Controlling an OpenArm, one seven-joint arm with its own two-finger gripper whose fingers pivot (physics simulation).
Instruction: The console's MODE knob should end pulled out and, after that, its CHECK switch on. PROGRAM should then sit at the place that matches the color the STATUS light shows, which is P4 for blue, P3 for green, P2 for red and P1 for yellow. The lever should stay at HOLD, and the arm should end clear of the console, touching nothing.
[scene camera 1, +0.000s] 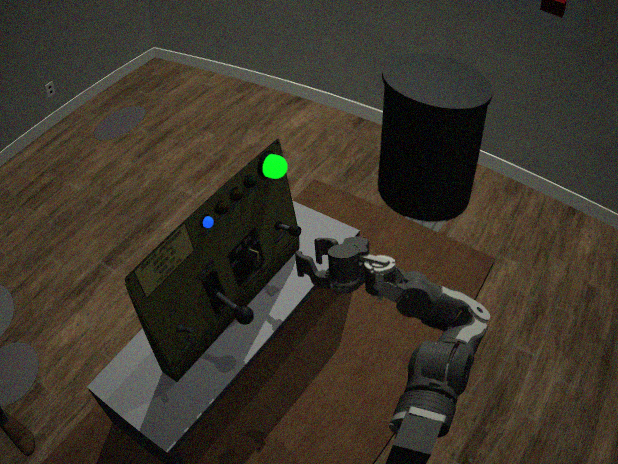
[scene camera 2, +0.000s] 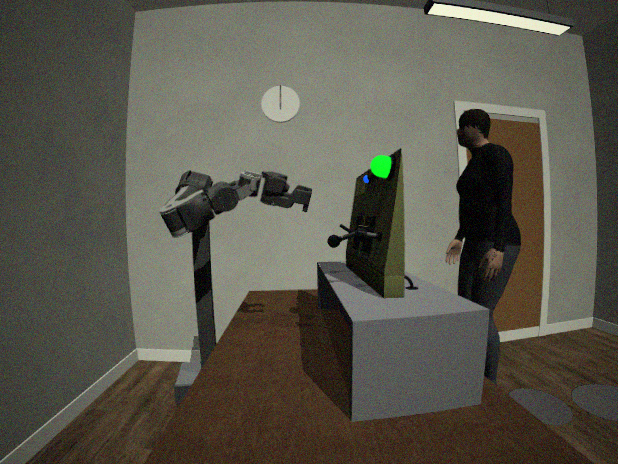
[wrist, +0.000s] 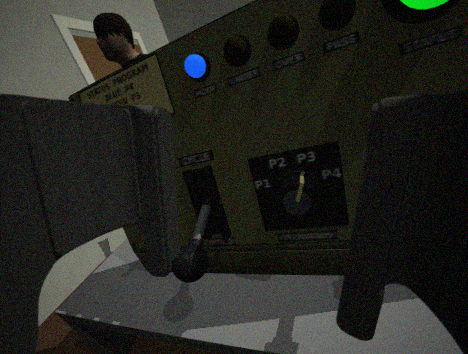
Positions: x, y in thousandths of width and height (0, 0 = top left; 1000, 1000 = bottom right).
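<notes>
My gripper (scene camera 1: 496, 553), also scene camera 2 (scene camera 2: 501, 432), wrist view (wrist: 542, 566). Green console (scene camera 1: 278, 622), also wrist view (wrist: 537, 275). Dark post (scene camera 2: 326, 512).
</notes>
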